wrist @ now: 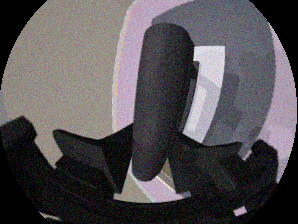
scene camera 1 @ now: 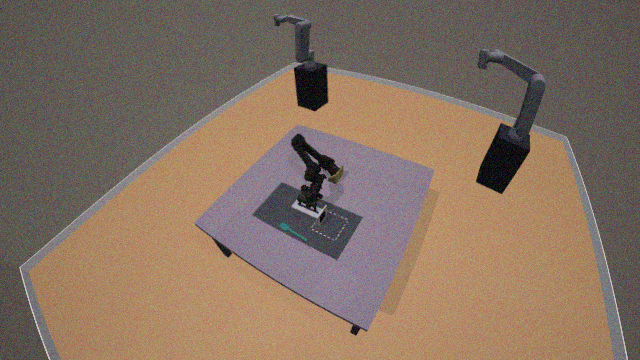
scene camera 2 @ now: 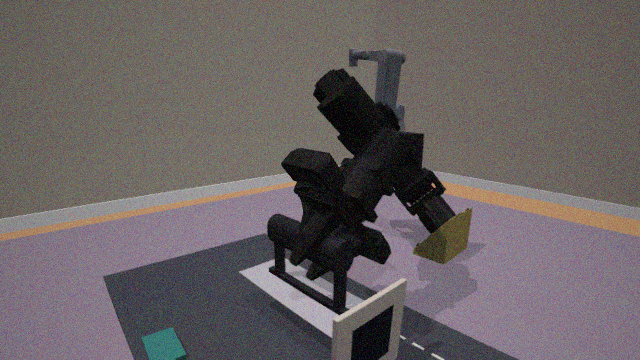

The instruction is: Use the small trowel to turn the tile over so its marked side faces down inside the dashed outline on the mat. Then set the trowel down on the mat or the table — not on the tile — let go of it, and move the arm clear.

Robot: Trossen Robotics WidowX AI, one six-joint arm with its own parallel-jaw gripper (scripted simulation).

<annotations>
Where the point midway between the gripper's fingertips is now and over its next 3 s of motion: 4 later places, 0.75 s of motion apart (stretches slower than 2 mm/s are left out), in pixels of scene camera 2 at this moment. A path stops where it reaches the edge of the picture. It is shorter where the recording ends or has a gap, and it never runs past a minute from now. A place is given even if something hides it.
My gripper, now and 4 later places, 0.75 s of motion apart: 300,271; 283,249; 271,231; 259,250; 243,267
</annotations>
